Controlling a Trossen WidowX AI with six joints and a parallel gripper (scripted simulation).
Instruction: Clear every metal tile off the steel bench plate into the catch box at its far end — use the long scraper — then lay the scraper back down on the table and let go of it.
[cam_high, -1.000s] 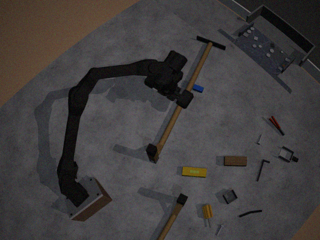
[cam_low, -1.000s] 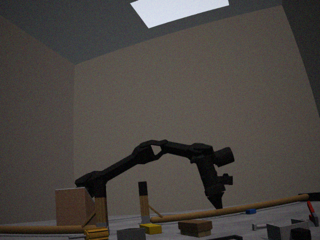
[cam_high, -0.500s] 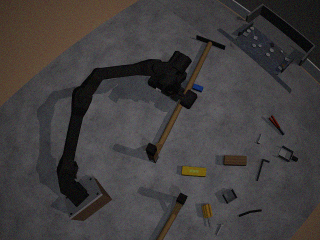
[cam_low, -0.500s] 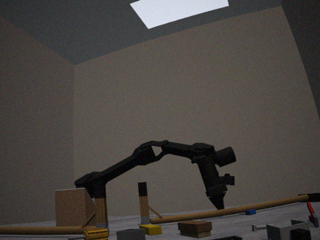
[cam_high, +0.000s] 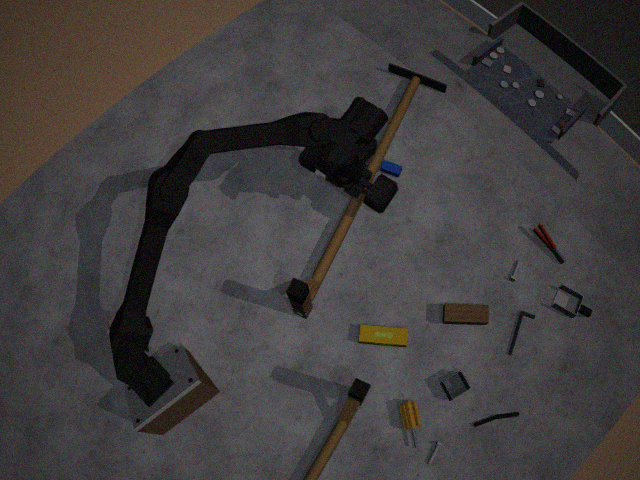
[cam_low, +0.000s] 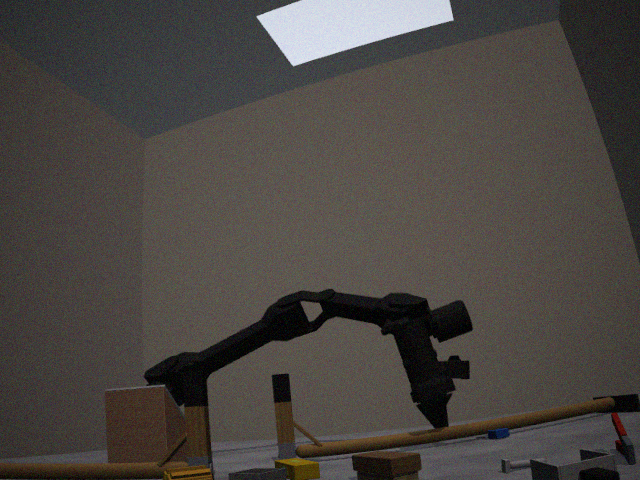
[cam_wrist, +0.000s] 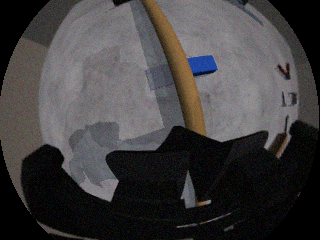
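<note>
Right now my gripper tip is 5 cm below the long scraper, 2 cm to the left of it and 2 cm short of it. Round my gripper tip: grey box 40 cm to the right, 18 cm behind; then yellow block 24 cm to the right, 20 cm behind, 1 cm above; then hex key 44 cm to the right, 1 cm below.
</note>
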